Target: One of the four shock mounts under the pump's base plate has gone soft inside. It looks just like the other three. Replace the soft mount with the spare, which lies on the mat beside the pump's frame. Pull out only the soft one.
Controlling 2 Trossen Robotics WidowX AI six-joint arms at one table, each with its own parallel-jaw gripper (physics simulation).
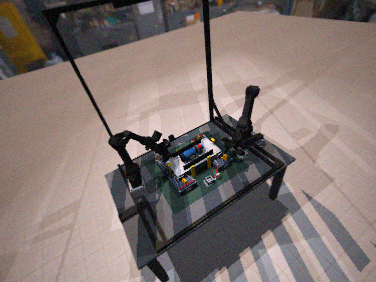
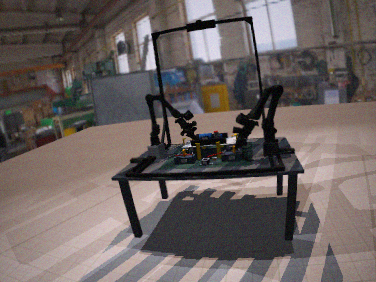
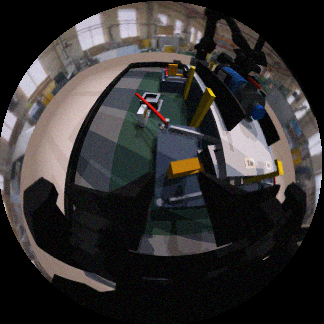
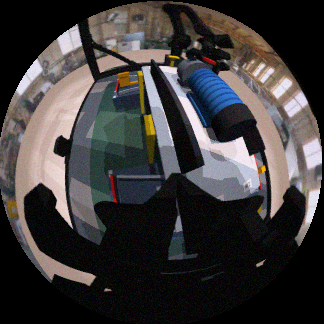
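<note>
The pump (image 1: 189, 153) (image 2: 205, 135) (image 3: 234, 78) (image 4: 214, 93), with a blue ribbed body, sits on the white base plate (image 1: 207, 144) (image 3: 241, 142) (image 4: 223, 169). My left gripper (image 1: 230, 152) (image 2: 240, 142) (image 3: 177, 174) is open and empty. Its fingers stand on either side of an orange tab (image 1: 224, 157) (image 3: 184, 166) at the corner marked M1. My right gripper (image 1: 168, 156) (image 2: 191, 132) (image 4: 174, 176) is shut and empty, its tip over the plate's corner near the M2 label (image 4: 247, 184). The small white spare mount (image 1: 217, 176) (image 3: 142, 114) stands on the green mat (image 1: 181, 198) (image 3: 127, 151).
A grey square holder (image 1: 209, 179) (image 3: 152, 98) lies beside the spare. A red lever (image 1: 216, 170) (image 3: 151, 107) is swung out over the mat. Yellow posts (image 1: 192, 171) (image 3: 203, 107) stand along the frame. Black gantry bars (image 1: 207, 56) rise behind the table.
</note>
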